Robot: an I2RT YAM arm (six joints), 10 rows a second.
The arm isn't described. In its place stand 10 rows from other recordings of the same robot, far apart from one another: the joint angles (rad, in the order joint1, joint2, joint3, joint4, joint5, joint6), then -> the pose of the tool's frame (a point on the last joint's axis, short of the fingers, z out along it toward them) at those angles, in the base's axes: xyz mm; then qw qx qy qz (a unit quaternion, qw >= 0).
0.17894, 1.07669, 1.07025, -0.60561, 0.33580, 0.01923 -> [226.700 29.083 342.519 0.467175 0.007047 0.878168 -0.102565]
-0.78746, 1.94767, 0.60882, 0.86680, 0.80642, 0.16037 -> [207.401 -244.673 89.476 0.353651 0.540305 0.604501 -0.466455]
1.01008, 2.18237, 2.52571, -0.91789, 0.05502, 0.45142 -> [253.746 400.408 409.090 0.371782 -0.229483 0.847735 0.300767]
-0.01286, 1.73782, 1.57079, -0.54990, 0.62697, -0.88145 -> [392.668 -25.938 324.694 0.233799 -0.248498 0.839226 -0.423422]
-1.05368, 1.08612, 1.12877, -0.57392, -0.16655, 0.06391 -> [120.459 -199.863 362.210 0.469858 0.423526 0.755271 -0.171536]
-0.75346, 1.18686, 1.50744, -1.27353, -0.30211, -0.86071 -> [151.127 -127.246 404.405 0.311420 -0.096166 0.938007 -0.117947]
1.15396, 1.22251, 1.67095, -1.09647, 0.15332, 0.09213 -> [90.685 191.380 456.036 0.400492 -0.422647 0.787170 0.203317]
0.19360, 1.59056, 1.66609, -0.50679, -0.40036, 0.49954 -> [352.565 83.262 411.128 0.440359 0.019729 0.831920 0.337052]
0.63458, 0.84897, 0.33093, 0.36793, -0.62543, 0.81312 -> [140.516 129.322 227.087 0.310427 -0.135502 0.736382 0.585675]
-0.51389, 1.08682, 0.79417, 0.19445, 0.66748, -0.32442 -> [207.330 -142.338 323.954 0.480784 0.285222 0.676128 -0.479944]
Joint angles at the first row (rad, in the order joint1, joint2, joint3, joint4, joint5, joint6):
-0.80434, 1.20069, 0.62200, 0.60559, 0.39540, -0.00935
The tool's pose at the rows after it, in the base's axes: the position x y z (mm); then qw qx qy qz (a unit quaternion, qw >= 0):
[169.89 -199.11 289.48 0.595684 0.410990 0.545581 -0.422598]
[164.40 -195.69 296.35 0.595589 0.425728 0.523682 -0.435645]
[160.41 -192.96 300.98 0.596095 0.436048 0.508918 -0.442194]
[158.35 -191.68 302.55 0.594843 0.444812 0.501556 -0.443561]
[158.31 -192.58 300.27 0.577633 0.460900 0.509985 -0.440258]
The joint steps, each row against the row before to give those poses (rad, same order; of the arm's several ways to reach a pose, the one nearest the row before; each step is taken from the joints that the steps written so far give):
0.00000, -0.04122, -0.00002, 0.00648, 0.06180, 0.00496
0.00002, -0.03049, 0.00000, -0.00303, 0.05037, 0.00572
-0.00002, -0.02292, 0.00000, -0.00613, 0.03165, 0.00764
-0.00003, -0.01142, 0.00041, -0.01107, 0.01943, 0.01221
0.00005, -0.00114, 0.01296, -0.06788, 0.02217, 0.02631

